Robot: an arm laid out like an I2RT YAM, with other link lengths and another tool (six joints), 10 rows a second.
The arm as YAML. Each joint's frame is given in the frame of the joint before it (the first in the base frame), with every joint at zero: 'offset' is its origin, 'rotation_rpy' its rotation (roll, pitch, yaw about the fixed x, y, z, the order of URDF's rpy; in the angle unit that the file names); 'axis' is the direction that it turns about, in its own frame. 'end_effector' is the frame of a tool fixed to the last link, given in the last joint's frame.
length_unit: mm
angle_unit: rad
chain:
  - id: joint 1
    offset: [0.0, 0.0, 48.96]
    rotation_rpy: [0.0, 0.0, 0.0]
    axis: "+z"
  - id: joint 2
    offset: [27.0, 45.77, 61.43]
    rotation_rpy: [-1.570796, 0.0, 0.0]
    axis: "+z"
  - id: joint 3
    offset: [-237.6, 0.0, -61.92]
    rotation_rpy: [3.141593, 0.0, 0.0]
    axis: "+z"
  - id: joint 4
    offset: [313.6, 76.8, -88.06]
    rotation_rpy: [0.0, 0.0, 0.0]
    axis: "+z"
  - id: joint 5
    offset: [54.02, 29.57, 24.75]
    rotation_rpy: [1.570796, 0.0, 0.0]
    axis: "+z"
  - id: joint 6
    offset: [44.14, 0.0, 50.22]
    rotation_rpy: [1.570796, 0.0, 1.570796]
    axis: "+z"
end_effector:
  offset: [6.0, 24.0, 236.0]
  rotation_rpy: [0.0, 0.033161, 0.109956]
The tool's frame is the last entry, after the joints.
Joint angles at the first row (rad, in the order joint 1, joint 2, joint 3, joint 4, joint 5, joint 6):
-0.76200 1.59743 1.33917 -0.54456 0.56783 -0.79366
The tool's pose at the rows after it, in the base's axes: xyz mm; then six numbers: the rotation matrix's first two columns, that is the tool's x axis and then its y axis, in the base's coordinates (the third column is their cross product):
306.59 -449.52 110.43 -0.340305 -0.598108 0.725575 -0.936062 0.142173 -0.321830
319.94 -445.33 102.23 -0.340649 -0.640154 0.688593 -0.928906 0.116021 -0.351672
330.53 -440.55 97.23 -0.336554 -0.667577 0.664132 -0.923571 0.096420 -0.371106
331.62 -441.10 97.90 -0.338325 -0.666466 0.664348 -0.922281 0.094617 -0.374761
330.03 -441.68 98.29 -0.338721 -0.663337 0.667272 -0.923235 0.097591 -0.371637
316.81 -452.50 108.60 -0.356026 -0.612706 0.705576 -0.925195 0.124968 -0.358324
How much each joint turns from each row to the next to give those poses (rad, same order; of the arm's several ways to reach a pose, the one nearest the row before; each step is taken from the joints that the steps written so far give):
-0.01564 -0.00002 -0.00002 0.00038 -0.07058 -0.00039
-0.01105 0.00079 0.00003 0.00000 -0.07591 -0.00075
-0.00192 0.00111 -0.00004 0.00002 -0.04769 0.00037
0.00000 0.00003 0.00005 0.00417 -0.00152 0.00001
0.00002 0.00000 -0.00001 -0.00077 0.00611 0.00001
0.00036 -0.00003 -0.00003 0.02024 0.06942 0.00075

